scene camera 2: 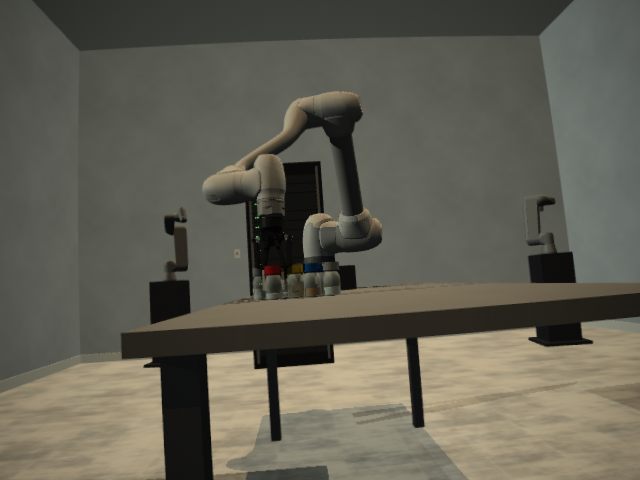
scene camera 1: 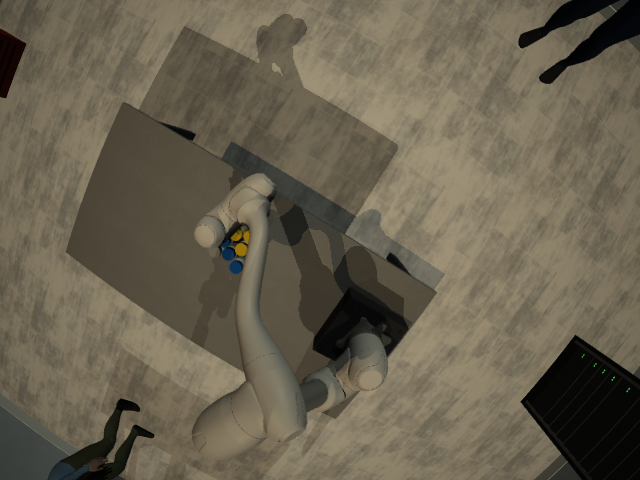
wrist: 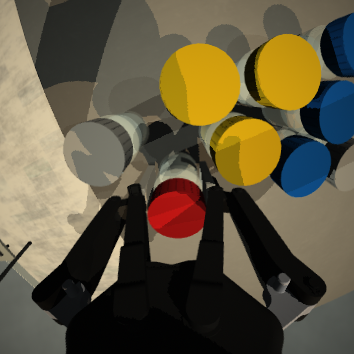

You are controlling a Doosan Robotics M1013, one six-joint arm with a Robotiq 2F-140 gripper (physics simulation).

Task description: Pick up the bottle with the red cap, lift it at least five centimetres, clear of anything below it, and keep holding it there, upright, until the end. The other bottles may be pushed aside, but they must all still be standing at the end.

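Frame: origin at the arm's base, x right, y ahead, z up, level; millimetres.
Where they show: gripper, fingertip midpoint: [scene camera 2: 274, 290] [wrist: 177, 172]; arm's base at its link origin: [scene camera 1: 363, 341].
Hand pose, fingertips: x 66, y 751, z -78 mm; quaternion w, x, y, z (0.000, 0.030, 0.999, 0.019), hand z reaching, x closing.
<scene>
Each offset is from my fingertips to the top centre of the thing. Level surfaces: height alone.
The bottle with the red cap {dy +9, dx +1, dz +76 mm} [scene camera 2: 272, 280] [wrist: 177, 212] is upright, its base at table level beside the other bottles. It does not show in scene camera 1, where the arm covers that spot. My gripper [scene camera 2: 272, 259] [wrist: 177, 172] points down and is shut on this bottle, one finger on each side near the cap. Bottles with yellow caps [scene camera 1: 241, 249] [scene camera 2: 296, 268] [wrist: 200, 84], blue caps {dy -20, dx -119, dz +76 mm} [scene camera 1: 235, 267] [scene camera 2: 312, 267] [wrist: 302, 167] and grey caps [scene camera 2: 330, 266] [wrist: 94, 153] stand upright close by. The nearest yellow-capped bottle {dy -42, dx -62, dz +76 mm} [wrist: 246, 151] is close beside the right finger in the wrist view.
The bottles stand on the brown table {dz -29 mm} [scene camera 1: 155, 206] [scene camera 2: 361, 307], near one long edge. The arm's forearm [scene camera 1: 253, 289] reaches over the group. A black box-like stand [scene camera 1: 330, 330] is by the arm's base. A dark cabinet [scene camera 1: 584, 408] [scene camera 2: 305, 180] stands farther off.
</scene>
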